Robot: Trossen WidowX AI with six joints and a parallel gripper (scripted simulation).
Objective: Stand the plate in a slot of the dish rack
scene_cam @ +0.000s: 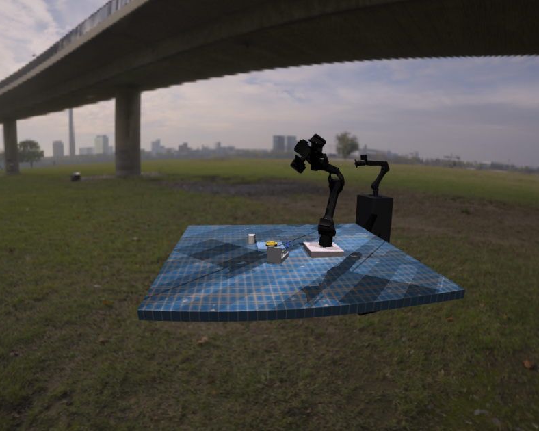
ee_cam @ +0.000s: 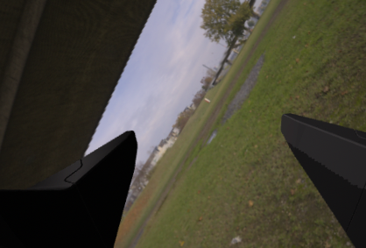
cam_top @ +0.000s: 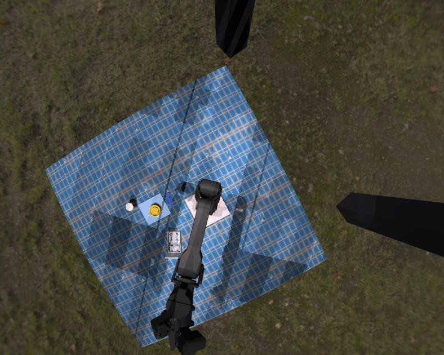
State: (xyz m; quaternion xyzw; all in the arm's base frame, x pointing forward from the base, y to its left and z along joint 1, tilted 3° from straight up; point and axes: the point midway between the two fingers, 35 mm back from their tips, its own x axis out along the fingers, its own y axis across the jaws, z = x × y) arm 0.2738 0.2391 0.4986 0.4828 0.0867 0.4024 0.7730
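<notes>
My gripper tip is 400 mm to the left of the yellow plate and 530 mm above it. Round my gripper tip: white cup: 90 mm ahead, 510 mm to the right, 520 mm below; then dish rack: 30 mm ahead, 200 mm to the right, 530 mm below; then blue spoon: 100 mm behind, 410 mm to the right, 550 mm below.
</notes>
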